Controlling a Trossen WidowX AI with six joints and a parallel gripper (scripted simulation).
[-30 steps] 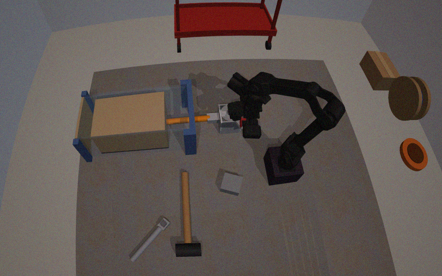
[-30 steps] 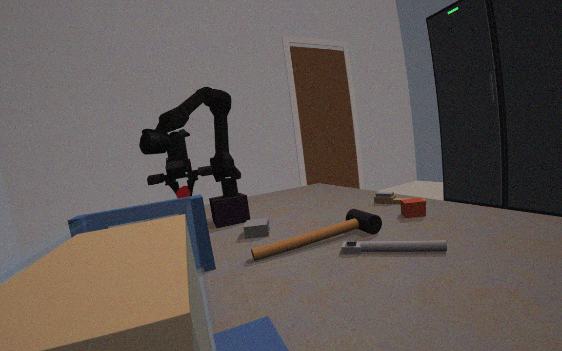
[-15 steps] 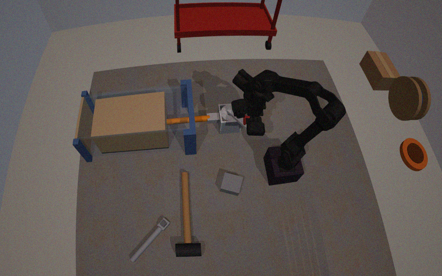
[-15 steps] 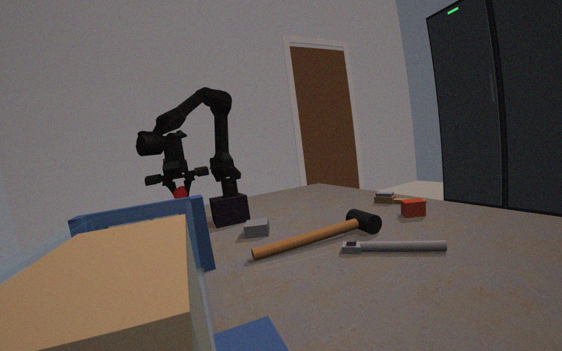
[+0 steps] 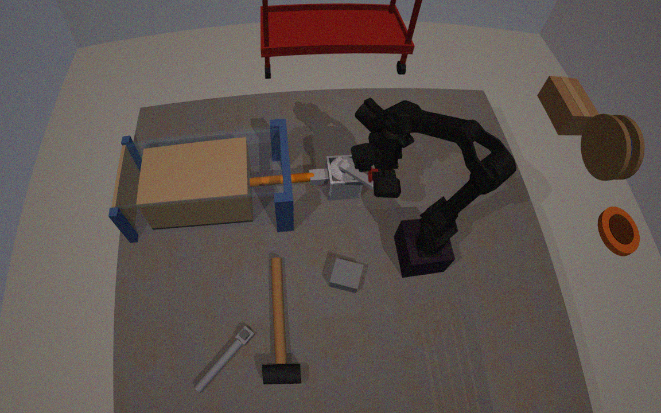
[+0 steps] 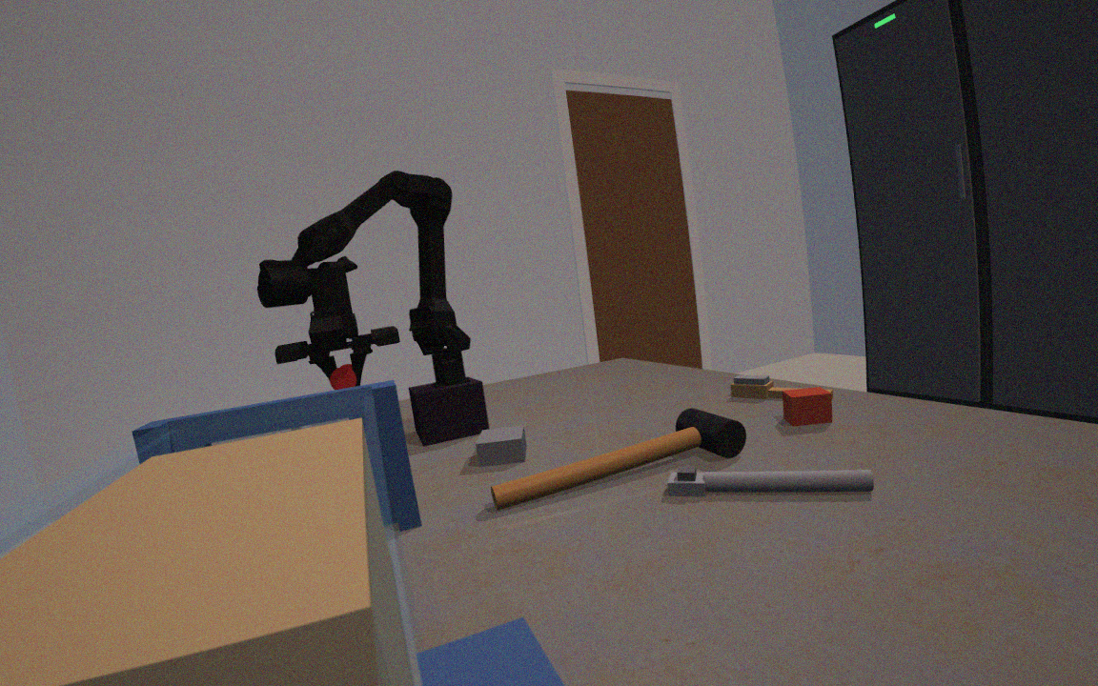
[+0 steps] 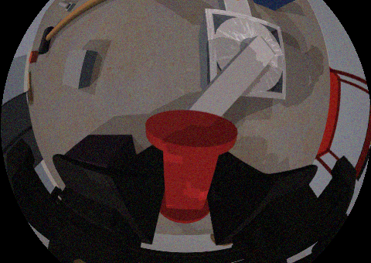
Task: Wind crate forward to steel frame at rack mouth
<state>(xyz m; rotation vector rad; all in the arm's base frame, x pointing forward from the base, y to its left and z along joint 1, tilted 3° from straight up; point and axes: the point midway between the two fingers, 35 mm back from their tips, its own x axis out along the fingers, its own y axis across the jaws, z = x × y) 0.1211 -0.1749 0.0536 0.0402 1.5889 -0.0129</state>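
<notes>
Right now the winch handle is 3 cm ahead of my gripper tip, 2 cm to the right of it and 1 cm below it. Also, from my gripper tip: grey winch (6 cm ahead, 7 cm to the right, 8 cm below); then red knob (2 cm above); then blue steel frame (24 cm ahead, 5 cm to the right, 1 cm below).
</notes>
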